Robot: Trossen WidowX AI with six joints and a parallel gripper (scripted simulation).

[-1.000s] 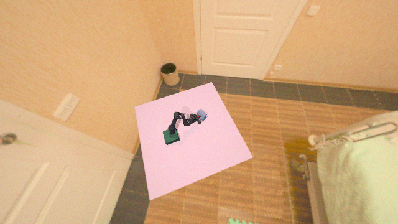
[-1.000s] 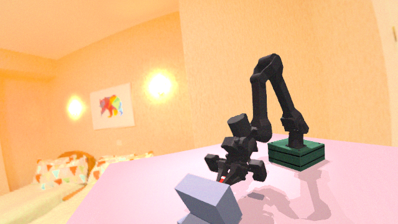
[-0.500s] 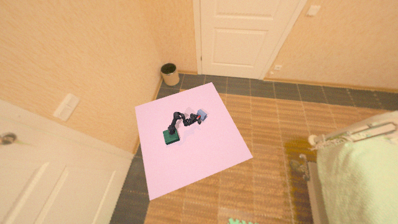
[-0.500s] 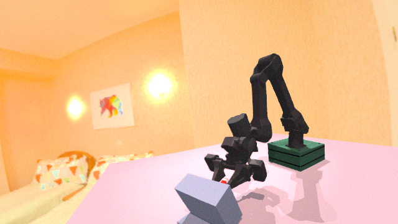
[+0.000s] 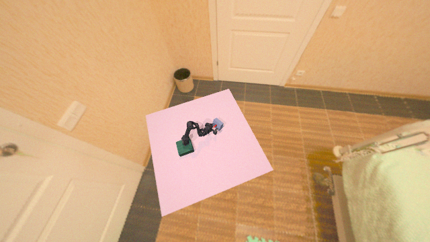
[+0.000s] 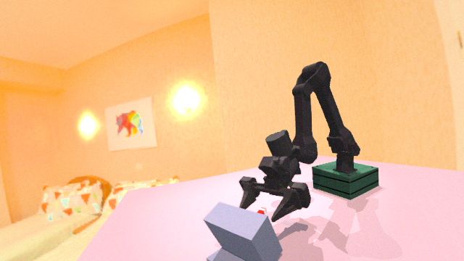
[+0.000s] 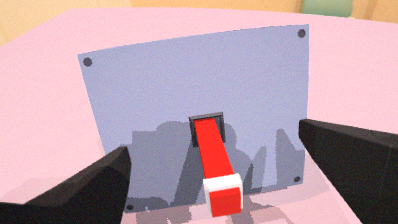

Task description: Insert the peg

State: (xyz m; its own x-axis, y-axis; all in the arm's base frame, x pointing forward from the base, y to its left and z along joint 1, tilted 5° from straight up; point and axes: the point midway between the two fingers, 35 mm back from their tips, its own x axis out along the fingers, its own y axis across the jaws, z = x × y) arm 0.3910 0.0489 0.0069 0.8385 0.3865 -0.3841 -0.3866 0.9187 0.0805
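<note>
Right now my gripper tip is 1 cm past the red square peg and 1 cm above it. The rest, counted from my gripper tip: grey-blue sloped panel: 4 cm ahead, 2 cm to the left, 2 cm below.
</note>
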